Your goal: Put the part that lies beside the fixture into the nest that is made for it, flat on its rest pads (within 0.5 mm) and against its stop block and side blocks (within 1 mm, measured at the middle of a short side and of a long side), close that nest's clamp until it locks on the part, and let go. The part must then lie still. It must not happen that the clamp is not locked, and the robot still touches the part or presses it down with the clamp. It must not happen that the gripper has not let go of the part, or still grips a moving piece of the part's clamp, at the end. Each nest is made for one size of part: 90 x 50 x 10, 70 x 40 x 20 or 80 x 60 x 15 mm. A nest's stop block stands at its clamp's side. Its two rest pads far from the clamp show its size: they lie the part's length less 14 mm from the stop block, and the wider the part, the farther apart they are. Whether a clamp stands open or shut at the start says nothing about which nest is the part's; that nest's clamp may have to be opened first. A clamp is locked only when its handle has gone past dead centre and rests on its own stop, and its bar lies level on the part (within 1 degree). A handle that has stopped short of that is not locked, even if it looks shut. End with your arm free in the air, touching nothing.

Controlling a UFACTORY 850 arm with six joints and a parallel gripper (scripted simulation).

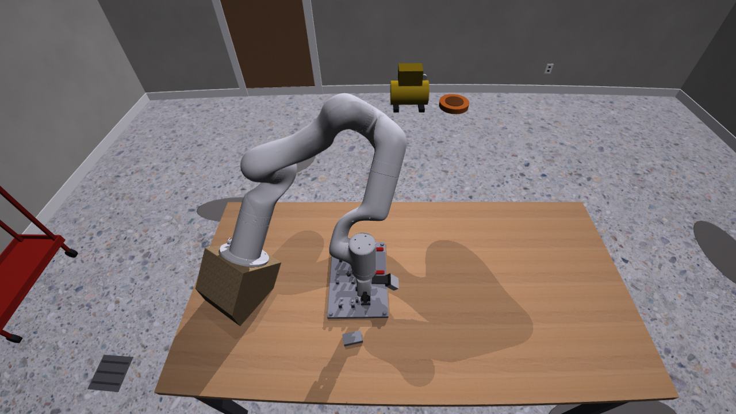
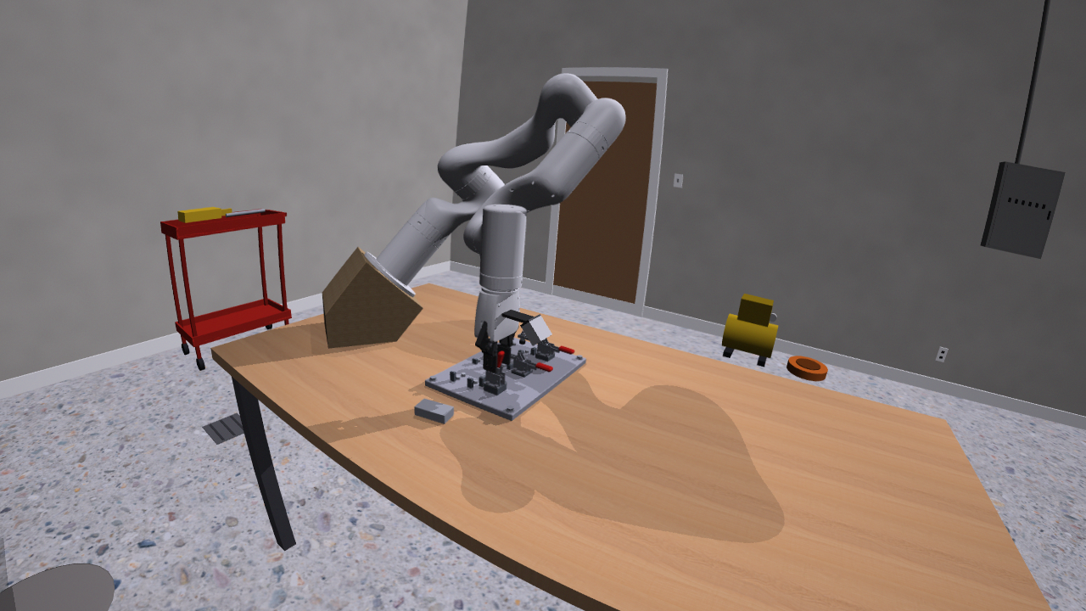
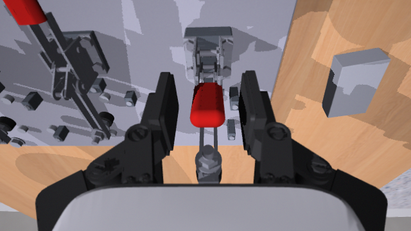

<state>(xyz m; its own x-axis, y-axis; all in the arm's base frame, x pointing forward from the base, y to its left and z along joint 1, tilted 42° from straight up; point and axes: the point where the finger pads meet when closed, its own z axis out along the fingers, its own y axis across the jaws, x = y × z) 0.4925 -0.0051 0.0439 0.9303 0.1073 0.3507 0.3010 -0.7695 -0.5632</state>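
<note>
Now: hand 150 mm to the left of the grey block part and 80 mm above it. Also, from my hand: grey fixture plate (90 mm to the left, 80 mm below, 70 mm behind).
</note>
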